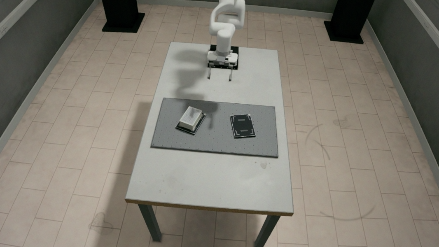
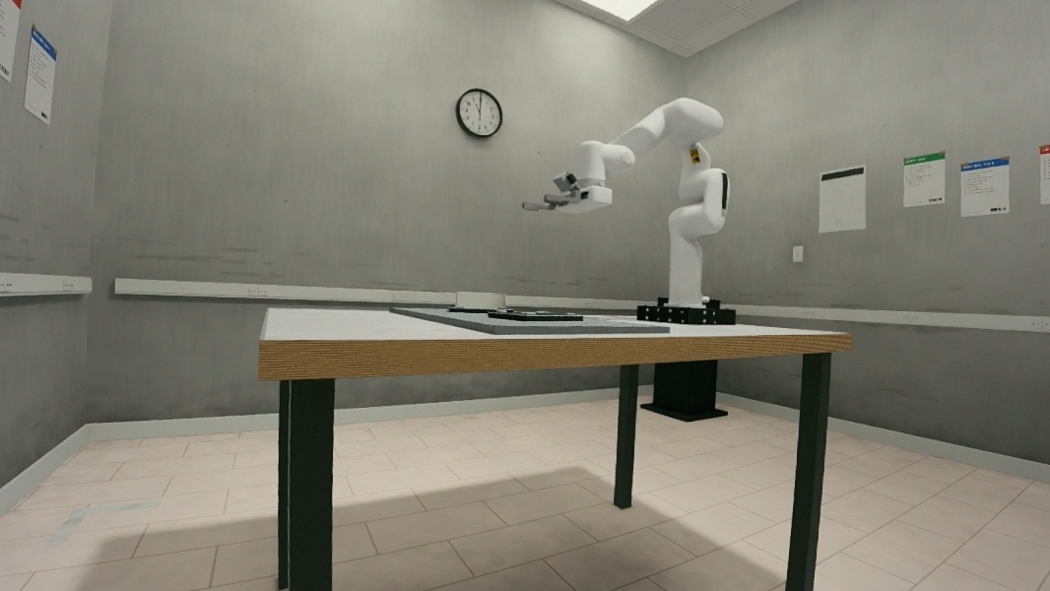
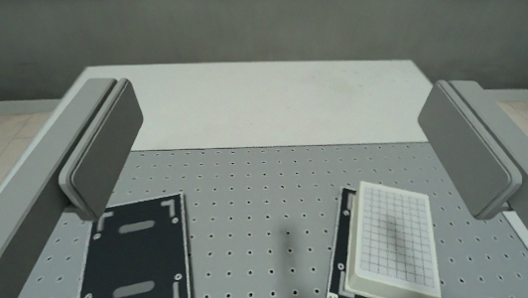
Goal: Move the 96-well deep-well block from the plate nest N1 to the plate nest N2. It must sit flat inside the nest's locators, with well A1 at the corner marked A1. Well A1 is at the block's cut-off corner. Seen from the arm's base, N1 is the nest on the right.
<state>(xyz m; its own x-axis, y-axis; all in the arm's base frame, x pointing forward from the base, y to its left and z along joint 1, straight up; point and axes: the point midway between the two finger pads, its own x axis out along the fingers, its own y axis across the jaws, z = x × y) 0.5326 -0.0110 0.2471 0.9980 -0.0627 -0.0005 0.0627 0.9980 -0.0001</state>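
Now: hand 90 mm short of the white 96-well deep-well block, 150 mm to the left of it and 250 mm above it. Also, from my hand: grey perforated baseplate: 100 mm ahead, 290 mm below.
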